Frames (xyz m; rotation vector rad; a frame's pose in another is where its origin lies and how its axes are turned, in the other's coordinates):
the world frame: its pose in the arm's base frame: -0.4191 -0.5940 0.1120 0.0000 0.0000 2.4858
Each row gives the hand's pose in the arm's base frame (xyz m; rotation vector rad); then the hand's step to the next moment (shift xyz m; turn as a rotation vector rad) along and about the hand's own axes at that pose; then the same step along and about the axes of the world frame.
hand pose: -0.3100 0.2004 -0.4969 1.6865 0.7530 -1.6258
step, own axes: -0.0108 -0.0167 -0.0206 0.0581 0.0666 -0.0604
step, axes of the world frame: 0.0174 -0.0206 0.0096 -0.0708 -0.0603 -0.0531
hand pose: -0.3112 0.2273 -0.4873 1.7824 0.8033 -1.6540
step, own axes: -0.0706 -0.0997 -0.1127 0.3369 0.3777 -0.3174
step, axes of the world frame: 0.0940 -0.1132 0.0773 -0.4002 -0.3172 -0.3101
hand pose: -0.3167 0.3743 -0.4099 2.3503 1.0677 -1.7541
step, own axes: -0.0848 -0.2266 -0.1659 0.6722 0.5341 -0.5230
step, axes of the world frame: 0.1135 -0.1615 0.2171 -0.5578 -0.6042 -0.5782
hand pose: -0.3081 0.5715 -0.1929 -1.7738 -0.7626 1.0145
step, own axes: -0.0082 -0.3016 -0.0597 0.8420 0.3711 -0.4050
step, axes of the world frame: 0.0281 -0.0838 0.2946 -0.3765 -0.7817 -0.5078
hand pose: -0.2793 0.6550 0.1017 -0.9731 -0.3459 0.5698
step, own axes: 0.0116 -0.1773 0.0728 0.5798 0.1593 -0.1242
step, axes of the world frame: -0.0320 0.0018 0.1893 -0.1803 -0.5565 -0.1865
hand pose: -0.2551 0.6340 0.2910 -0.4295 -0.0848 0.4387
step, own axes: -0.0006 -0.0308 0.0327 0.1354 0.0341 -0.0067
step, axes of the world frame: -0.0126 0.0065 0.0426 -0.0364 -0.1332 -0.0220
